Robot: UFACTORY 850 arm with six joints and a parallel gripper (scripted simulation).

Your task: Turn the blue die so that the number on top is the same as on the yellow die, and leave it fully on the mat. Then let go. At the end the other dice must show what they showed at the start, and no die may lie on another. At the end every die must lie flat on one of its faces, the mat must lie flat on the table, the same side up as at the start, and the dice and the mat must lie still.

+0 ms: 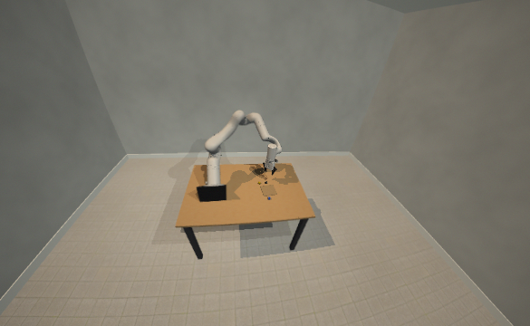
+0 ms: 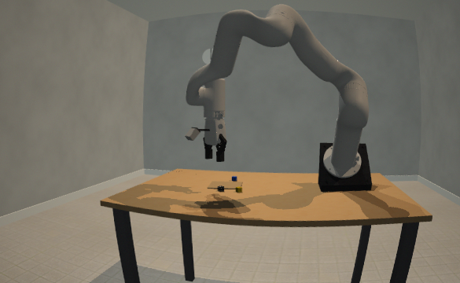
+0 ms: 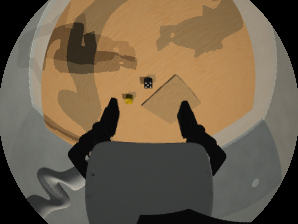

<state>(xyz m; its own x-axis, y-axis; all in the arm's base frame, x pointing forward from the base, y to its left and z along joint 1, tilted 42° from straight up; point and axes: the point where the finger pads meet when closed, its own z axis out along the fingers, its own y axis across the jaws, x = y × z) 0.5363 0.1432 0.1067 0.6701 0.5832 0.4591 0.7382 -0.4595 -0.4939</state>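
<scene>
The blue die lies 2 cm behind my hand, 25 cm to the right of it and 13 cm below it. Round my hand: yellow die 9 cm behind, 3 cm to the right, 13 cm below; then black die 2 cm behind, 2 cm to the right, 13 cm below; then tan mat 1 cm behind, 13 cm to the right, 14 cm below.
</scene>
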